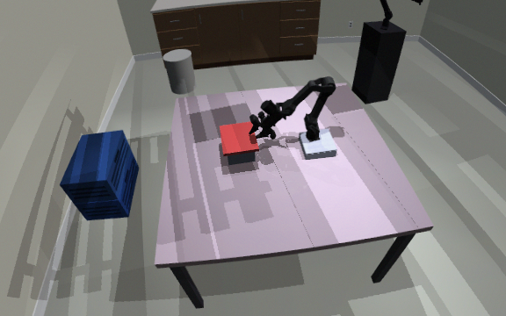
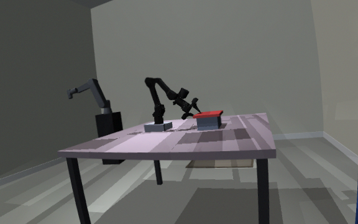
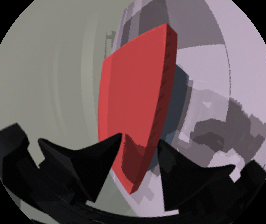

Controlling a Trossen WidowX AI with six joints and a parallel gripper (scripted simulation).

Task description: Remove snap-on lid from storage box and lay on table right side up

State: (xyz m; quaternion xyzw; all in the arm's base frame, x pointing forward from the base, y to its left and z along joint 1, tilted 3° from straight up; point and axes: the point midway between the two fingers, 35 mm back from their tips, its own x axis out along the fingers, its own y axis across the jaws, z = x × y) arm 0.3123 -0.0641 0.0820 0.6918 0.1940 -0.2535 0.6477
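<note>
Now: gripper tip 70 mm short of the red lid and 10 mm to the left of it. From my gripper tip the other things lie so: grey storage box (70 mm ahead, 50 mm below, 10 mm to the right).
</note>
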